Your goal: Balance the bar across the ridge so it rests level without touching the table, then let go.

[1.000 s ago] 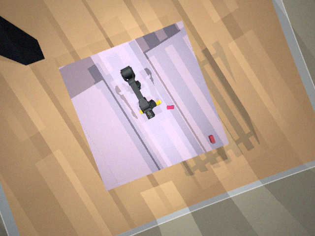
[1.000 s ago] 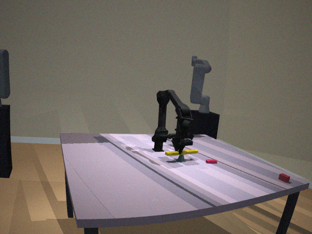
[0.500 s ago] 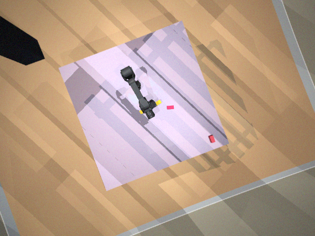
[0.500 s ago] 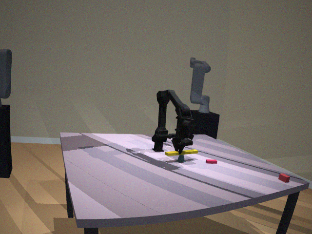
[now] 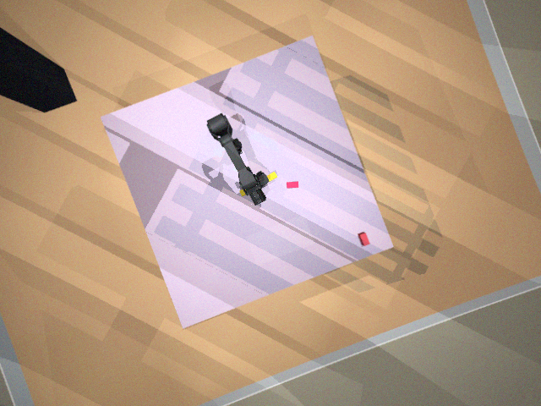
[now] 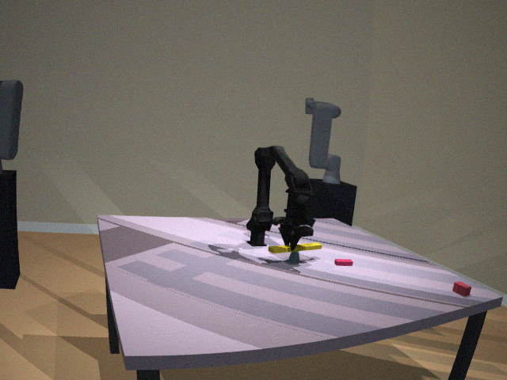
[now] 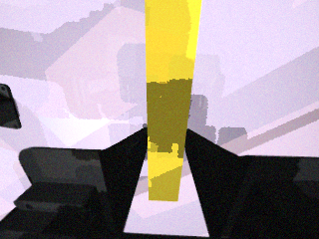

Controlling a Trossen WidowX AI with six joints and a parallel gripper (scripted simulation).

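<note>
My gripper tip is 30 mm to the right of the yellow bar. The rest, counted from my gripper tip: flat red block (70 mm ahead, 210 mm to the left, 40 mm below); then teal ridge (30 mm to the left, 10 mm below).
</note>
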